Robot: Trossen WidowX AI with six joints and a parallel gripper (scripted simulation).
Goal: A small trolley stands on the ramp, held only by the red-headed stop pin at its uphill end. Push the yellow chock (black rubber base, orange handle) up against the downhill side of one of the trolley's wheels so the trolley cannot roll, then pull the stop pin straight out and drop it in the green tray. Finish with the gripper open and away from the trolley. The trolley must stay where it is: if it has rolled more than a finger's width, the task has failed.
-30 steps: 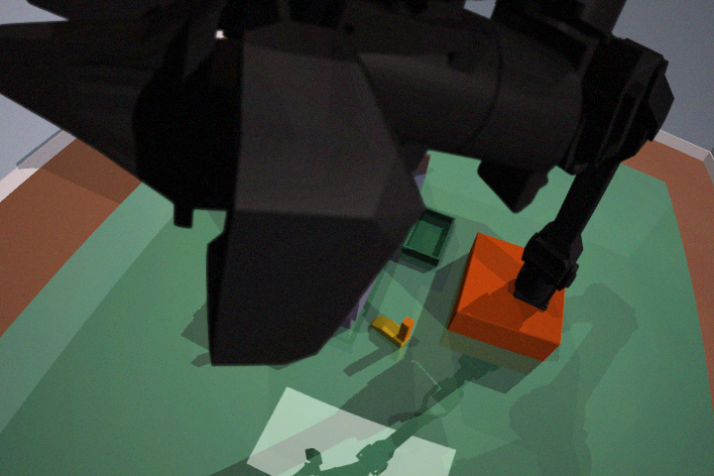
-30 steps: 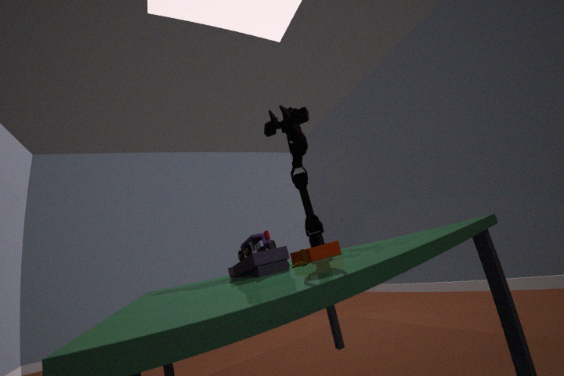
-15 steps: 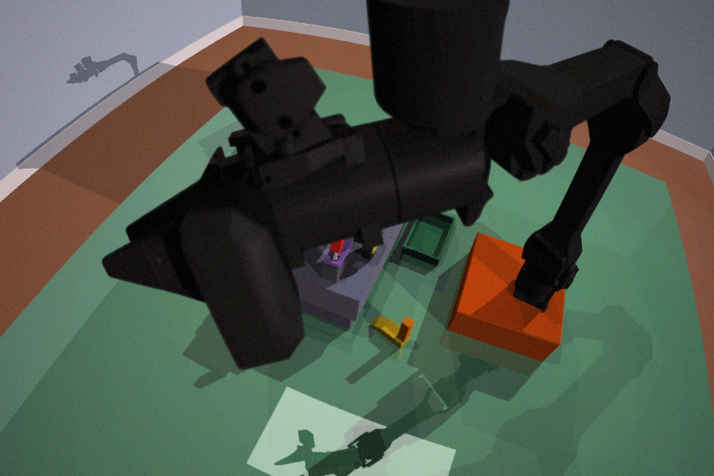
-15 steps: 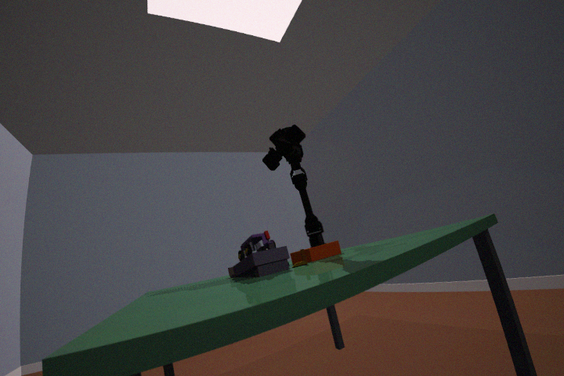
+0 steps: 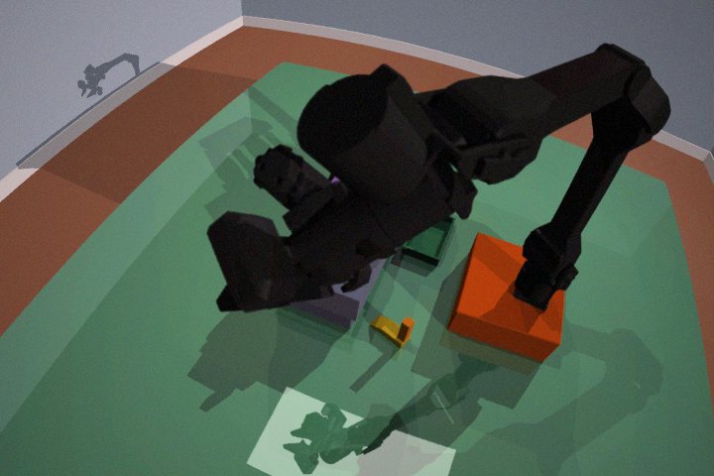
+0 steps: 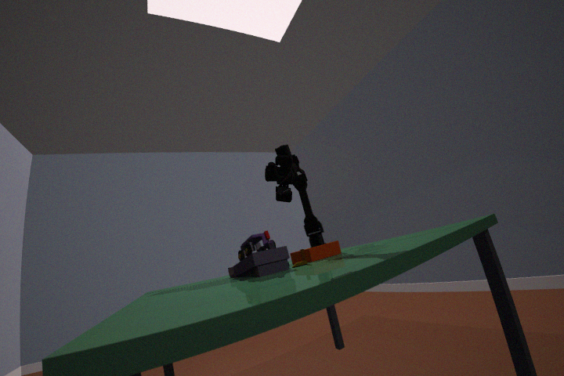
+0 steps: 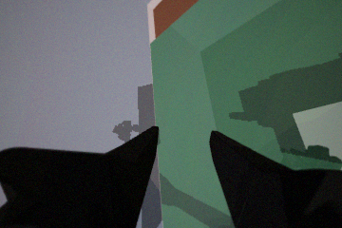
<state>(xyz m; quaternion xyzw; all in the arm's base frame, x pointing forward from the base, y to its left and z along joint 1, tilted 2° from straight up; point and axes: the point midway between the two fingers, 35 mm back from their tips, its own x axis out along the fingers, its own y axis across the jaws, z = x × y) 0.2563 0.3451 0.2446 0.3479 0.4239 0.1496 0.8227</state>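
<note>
The yellow chock is 260 mm below my gripper tip, 200 mm to the right of it and 100 mm behind it. Round my gripper tip: purple trolley 320 mm to the right, 170 mm below, 50 mm ahead; then stop pin 200 mm to the right, 150 mm below, 20 mm ahead; then grey ramp 320 mm to the right, 230 mm below, 50 mm ahead.
</note>
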